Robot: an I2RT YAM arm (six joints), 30 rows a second.
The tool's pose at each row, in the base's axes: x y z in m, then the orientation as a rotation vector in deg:
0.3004 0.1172 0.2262 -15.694 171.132 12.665
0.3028 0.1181 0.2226 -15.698 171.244 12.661
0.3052 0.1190 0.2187 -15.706 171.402 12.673
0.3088 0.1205 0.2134 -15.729 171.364 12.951
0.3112 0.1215 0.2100 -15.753 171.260 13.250
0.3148 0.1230 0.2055 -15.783 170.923 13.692
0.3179 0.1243 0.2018 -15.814 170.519 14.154
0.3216 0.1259 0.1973 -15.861 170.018 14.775
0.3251 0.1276 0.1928 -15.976 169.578 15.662
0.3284 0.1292 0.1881 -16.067 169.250 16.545
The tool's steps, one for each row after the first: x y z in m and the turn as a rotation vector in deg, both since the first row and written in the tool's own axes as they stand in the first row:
-0.0020 -0.0001 0.0040 -0.002 0.111 0.012
-0.0039 -0.0002 0.0082 -0.016 0.268 0.028
-0.0069 -0.0001 0.0141 -0.200 0.237 0.022
-0.0089 0.0000 0.0178 -0.396 0.141 0.007
-0.0120 0.0002 0.0229 -0.679 -0.182 -0.034
-0.0147 0.0003 0.0271 -0.975 -0.568 -0.084
-0.0179 0.0006 0.0322 -1.376 -1.044 -0.148
-0.0210 0.0010 0.0373 -1.962 -1.441 -0.236
-0.0238 0.0013 0.0426 -2.550 -1.727 -0.293

